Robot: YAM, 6 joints.
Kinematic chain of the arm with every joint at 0, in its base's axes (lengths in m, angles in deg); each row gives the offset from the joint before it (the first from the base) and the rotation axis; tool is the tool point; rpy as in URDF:
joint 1: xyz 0 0 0.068 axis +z
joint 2: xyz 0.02 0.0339 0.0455 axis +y
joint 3: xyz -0.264 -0.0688 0 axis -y
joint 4: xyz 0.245 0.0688 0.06 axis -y
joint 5: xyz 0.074 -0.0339 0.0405 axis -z
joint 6: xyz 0.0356 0 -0.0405 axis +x
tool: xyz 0 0 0 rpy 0 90 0
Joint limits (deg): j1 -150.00..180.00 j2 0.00..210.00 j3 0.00..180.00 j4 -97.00..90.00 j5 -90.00..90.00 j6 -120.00..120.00
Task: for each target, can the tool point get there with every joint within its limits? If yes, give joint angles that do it. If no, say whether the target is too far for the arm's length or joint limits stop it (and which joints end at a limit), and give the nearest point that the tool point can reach.
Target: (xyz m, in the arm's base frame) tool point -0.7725 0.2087 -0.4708
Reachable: no: too far | nearest point -0.5101 0.1378 -0.2479 | short by 0.351 m
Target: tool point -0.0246 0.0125 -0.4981
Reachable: no: joint limits stop it (at a limit: joint 2) | nearest point -0.0866 0.0440 -0.3471 | short by 0.166 m
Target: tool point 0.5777 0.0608 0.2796
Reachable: yes | joints 3.60 143.70 125.88 33.91 -43.37 51.33
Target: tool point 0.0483 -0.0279 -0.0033
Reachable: yes | joints -62.47 162.26 26.77 -55.19 -57.11 -98.03
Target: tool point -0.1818 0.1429 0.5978
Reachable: yes | joints -38.58 45.98 155.53 -59.79 2.69 80.49
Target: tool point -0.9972 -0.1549 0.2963
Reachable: no: too far | nearest point -0.6328 -0.0127 0.2281 | short by 0.397 m
